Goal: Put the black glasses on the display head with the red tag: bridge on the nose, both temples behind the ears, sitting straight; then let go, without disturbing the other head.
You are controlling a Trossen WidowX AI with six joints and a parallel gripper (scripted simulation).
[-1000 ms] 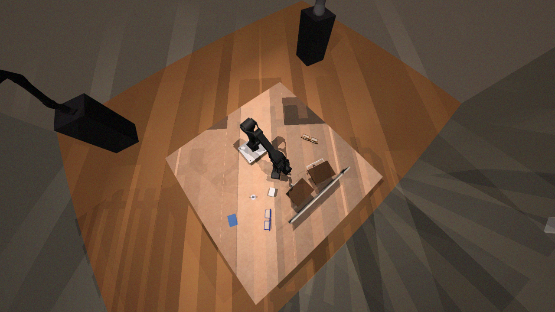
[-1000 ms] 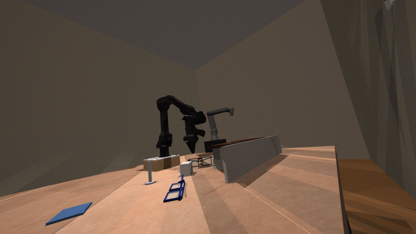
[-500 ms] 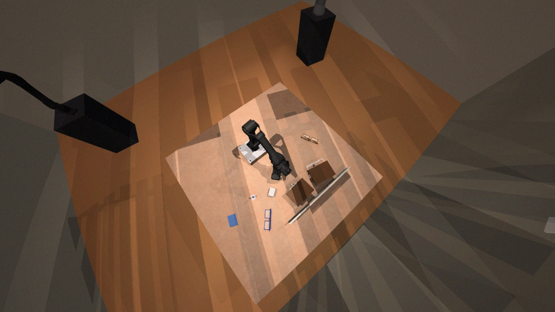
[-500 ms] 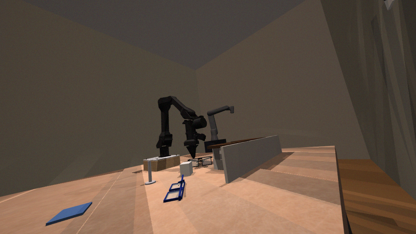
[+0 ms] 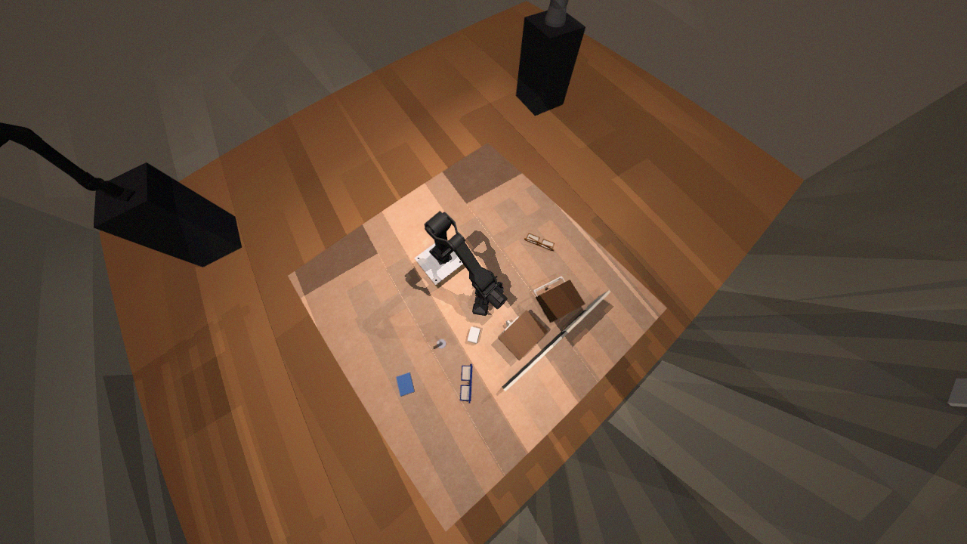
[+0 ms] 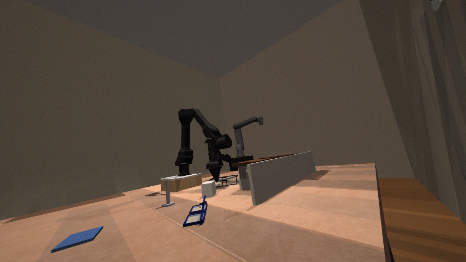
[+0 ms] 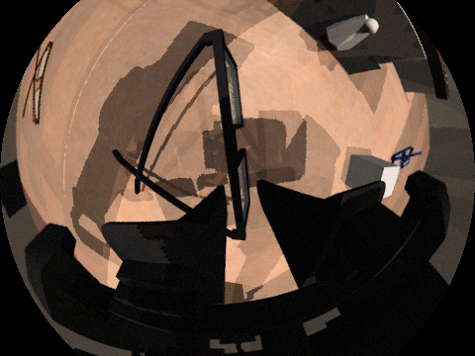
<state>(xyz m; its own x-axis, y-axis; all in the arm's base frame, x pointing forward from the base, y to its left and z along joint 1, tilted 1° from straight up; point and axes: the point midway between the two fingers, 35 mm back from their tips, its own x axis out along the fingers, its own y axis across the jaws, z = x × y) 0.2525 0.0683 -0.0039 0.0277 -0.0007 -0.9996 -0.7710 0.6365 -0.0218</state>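
Right now the grey post is 8 cm ahead of my gripper tip and 26 cm to the right of it. The rest, counted from my gripper tip: white cube 12 cm ahead, 12 cm to the right; then long grey panel 32 cm ahead, 18 cm to the left, 3 cm above; then grey display head 20 cm ahead, 5 cm to the left, 3 cm above.
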